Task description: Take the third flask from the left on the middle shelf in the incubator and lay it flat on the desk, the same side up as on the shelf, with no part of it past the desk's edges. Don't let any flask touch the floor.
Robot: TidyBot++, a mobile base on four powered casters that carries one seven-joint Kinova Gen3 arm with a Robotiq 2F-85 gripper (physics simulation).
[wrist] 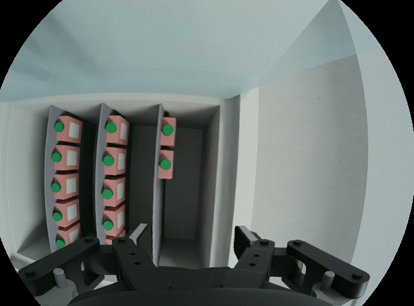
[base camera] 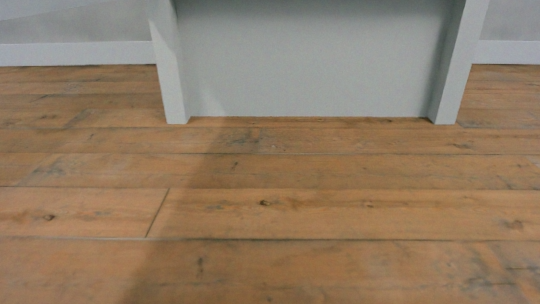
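Frame: origin at the arm's base, x right, y ahead, z up, level; metres.
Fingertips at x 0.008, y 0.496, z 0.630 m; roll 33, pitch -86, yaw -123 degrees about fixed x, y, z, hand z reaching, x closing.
A point is followed by its place in that frame.
In the wrist view the incubator [wrist: 230, 150] stands open and is seen turned sideways, its shelves running up and down. The middle shelf [wrist: 100, 150] bears a column of pink flasks with green caps and pale labels. The third flask [wrist: 115, 191] from the top of that column, counted from the glass-door side, stands among its neighbours. The lowest flask of the column is partly hidden by my gripper. My gripper [wrist: 192, 237] is open with nothing between its fingers; its left finger shows to the lower right of that column. The desk does not show in either view.
Two flasks [wrist: 168, 139] [wrist: 166, 171] stand on the top shelf [wrist: 158, 210]. Several more stand on the lower shelf [wrist: 49, 165] at left. A glass door [wrist: 150, 55] spans the view's top. In the base view, the grey stand [base camera: 310, 60] @(y 0.888, x 0.055, z -0.250 m) rises from the wooden floor [base camera: 320, 215] @(y 0.499, x 0.054, z -0.396 m).
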